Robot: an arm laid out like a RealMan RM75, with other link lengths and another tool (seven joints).
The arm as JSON. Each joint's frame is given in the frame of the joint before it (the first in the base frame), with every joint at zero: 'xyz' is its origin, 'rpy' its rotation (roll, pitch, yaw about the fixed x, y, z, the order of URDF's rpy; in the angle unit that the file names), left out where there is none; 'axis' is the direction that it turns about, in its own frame. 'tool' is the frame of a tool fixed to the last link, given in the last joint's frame.
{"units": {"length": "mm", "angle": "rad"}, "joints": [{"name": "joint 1", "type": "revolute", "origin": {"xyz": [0.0, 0.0, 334.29]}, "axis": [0.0, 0.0, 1.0]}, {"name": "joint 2", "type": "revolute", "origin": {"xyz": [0.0, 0.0, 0.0], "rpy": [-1.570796, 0.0, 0.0]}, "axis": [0.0, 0.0, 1.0]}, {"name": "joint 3", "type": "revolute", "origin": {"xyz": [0.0, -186.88, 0.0], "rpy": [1.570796, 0.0, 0.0]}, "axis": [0.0, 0.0, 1.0]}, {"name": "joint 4", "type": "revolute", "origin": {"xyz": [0.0, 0.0, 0.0], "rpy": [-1.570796, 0.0, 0.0]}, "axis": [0.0, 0.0, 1.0]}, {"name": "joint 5", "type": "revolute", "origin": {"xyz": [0.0, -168.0, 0.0], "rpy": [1.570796, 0.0, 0.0]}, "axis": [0.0, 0.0, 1.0]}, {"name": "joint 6", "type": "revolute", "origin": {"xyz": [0.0, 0.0, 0.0], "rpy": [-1.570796, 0.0, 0.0]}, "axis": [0.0, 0.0, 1.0]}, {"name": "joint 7", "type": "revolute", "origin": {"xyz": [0.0, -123.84, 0.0], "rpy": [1.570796, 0.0, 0.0]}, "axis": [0.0, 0.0, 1.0]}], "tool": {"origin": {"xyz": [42.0, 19.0, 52.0], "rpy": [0.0, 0.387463, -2.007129]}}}
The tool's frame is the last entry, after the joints.
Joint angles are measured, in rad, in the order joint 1, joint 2, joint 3, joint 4, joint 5, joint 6, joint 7. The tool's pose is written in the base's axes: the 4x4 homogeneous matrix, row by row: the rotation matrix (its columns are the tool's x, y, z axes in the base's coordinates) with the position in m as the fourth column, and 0 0 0 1 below. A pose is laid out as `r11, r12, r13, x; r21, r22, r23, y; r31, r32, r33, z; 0, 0, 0, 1`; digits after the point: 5 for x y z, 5 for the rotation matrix.
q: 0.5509, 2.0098, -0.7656, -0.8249, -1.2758, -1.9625, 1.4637
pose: 0.22650, 0.42336, -0.87719, 0.07864; 0.75261, 0.49562, 0.43352, 0.24058; 0.61829, -0.75838, -0.20637, 0.17218; 0, 0, 0, 1
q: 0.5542, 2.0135, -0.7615, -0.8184, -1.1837, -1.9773, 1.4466
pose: 0.25475, 0.33907, -0.90561, 0.06914; 0.73058, 0.54606, 0.40996, 0.24097; 0.63352, -0.76606, -0.10861, 0.18341; 0, 0, 0, 1
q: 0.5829, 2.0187, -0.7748, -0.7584, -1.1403, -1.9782, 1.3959
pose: 0.27647, 0.28330, -0.91832, 0.06158; 0.72575, 0.56483, 0.39275, 0.24439; 0.62996, -0.77506, -0.04944, 0.18203; 0, 0, 0, 1
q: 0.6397, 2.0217, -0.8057, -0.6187, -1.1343, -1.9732, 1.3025
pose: 0.29980, 0.25179, -0.92018, 0.05569; 0.73987, 0.54754, 0.39088, 0.24969; 0.60225, -0.79800, -0.02215, 0.16716; 0, 0, 0, 1
